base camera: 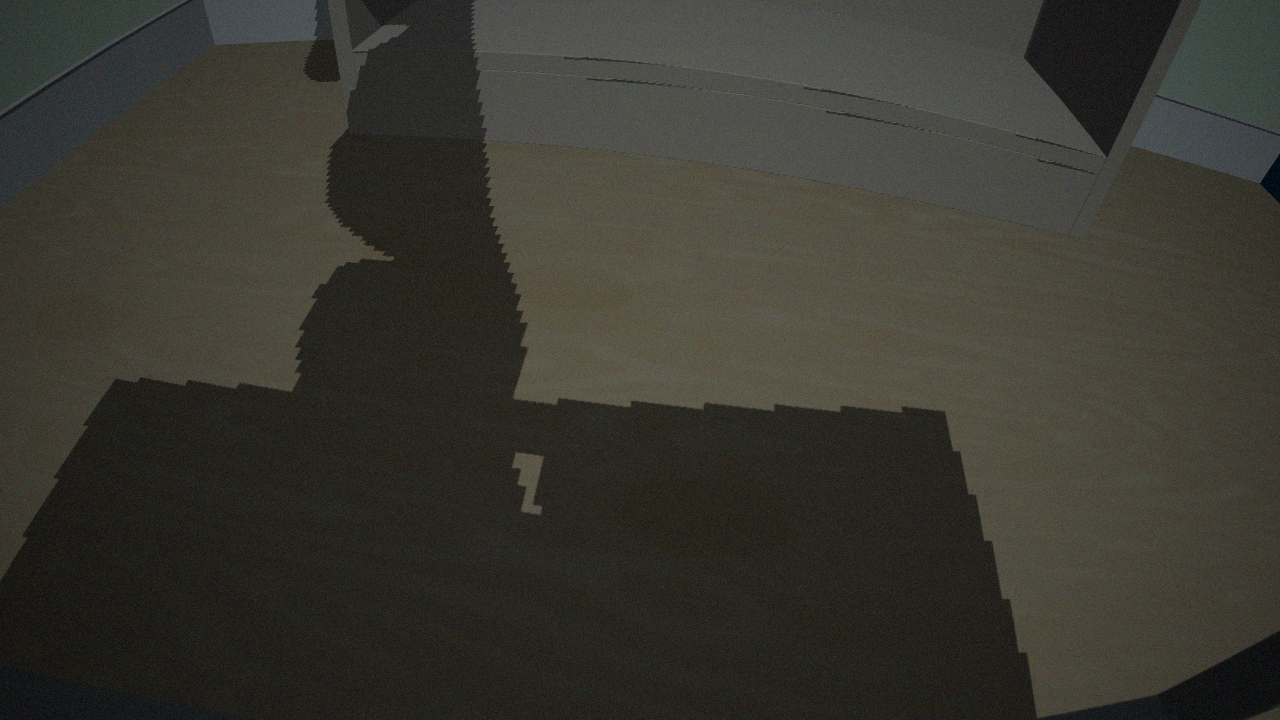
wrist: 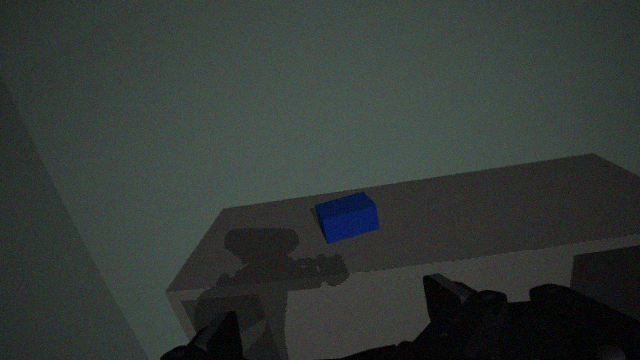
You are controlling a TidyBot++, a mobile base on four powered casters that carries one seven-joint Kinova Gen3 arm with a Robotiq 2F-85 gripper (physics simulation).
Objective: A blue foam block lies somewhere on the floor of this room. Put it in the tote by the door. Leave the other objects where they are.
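Places are measured from the arm's base along level axes (x up, y back, z right), in metres.
Where they show: gripper, between the fingertips: (wrist: 333, 315).
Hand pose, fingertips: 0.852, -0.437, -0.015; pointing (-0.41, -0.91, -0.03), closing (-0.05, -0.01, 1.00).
Note:
After its pixels a point has its place, as x, y, z.
A blue block (wrist: 349, 220) @[0.694, -0.797, 0.024] lies on the top board of a grey-brown shelf unit (wrist: 480, 210) @[0.663, -0.792, 0.240], close to the wall, in the wrist view. It does not lie on the floor there. My gripper (wrist: 333, 315) @[0.852, -0.437, -0.015] is open and empty, with its two fingers spread at the bottom of the wrist view. The block is beyond the fingertips and apart from them. The gripper does not show in the base camera view. No block on the floor and no tote by the door show in either view.
A pale shelf unit (base camera: 769, 147) @[-0.368, -0.683, 0.153] with open compartments stands on the wooden floor (base camera: 760, 295) @[-0.396, -0.500, 0.122] ahead of the base. Walls with skirting rise at both sides of it. A large dark shadow falls across the floor and onto the unit. A green-grey wall (wrist: 300, 100) @[0.863, -1.025, -0.015] rises behind the block.

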